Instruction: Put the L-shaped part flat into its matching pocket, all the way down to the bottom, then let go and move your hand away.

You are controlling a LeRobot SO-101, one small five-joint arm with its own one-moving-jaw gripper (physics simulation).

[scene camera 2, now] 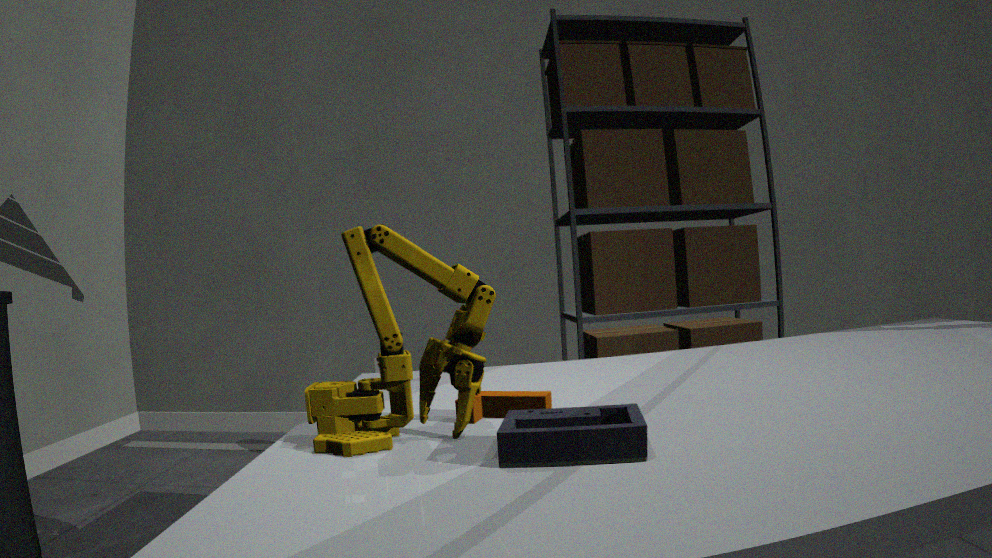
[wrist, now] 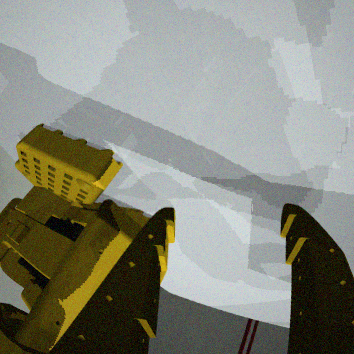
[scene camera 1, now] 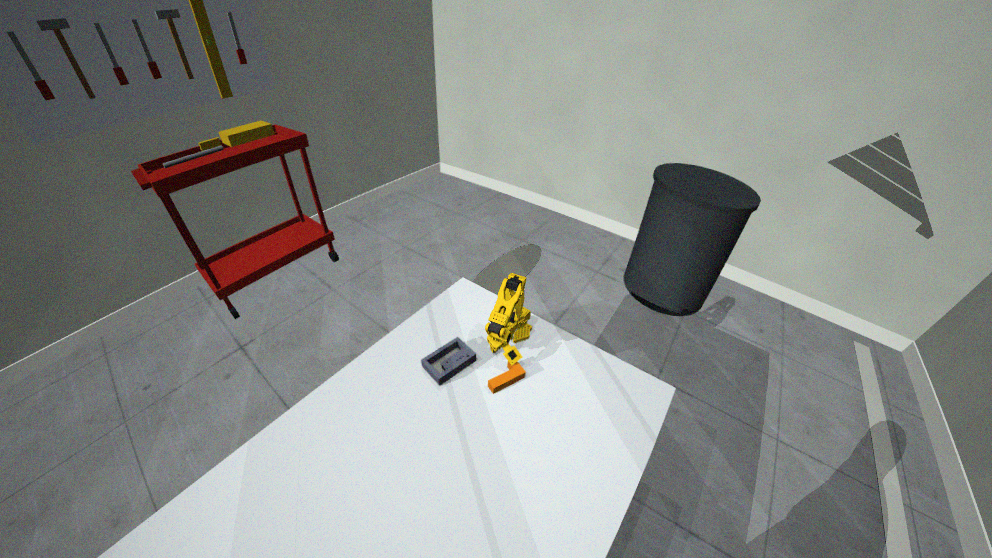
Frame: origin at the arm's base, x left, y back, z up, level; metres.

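Seen in the pictures: end effector, tool point: (scene camera 2: pixel 425 420) (wrist: pixel 174 220); arm's base, origin of the base link: (scene camera 2: pixel 374 442) (wrist: pixel 115 193).
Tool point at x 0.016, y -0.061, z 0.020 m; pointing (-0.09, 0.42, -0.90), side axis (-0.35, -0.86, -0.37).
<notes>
Pixels of each thing's top centre, then the offset from my tool point to it. Level surfaces: height alone.
- orange L-shaped part, middle of its top: (scene camera 2: pixel 503 396) (scene camera 1: pixel 504 372) dx +0.066, dy -0.095, dz +0.010 m
- dark grey pocket block, middle of its top: (scene camera 2: pixel 572 417) (scene camera 1: pixel 448 356) dx -0.095, dy -0.157, dz +0.017 m
- white table, its level: dz -0.020 m
The orange L-shaped part (scene camera 1: pixel 507 378) (scene camera 2: pixel 516 401) lies on the white table, outside the pocket. In scene camera 1 its short arm is partly hidden behind my wrist. The dark grey pocket block (scene camera 1: pixel 438 375) (scene camera 2: pixel 573 445) stands on the table to the left of the part in scene camera 1 and in front of it in scene camera 2; its recess is open at the top. My gripper (scene camera 2: pixel 441 428) (wrist: pixel 229 212) is open and empty, jaws pointing down close above the table between the arm's base and the part. Neither the part nor the block shows in the wrist view.
The arm's yellow base (scene camera 1: pixel 521 331) (scene camera 2: pixel 352 444) (wrist: pixel 65 170) stands near the edge of the white table (scene camera 1: pixel 346 471) (scene camera 2: pixel 763 444). On the floor beyond are a red cart (scene camera 1: pixel 239 166) and a dark bin (scene camera 1: pixel 686 242). A shelf rack (scene camera 2: pixel 665 114) with brown boxes stands behind.
</notes>
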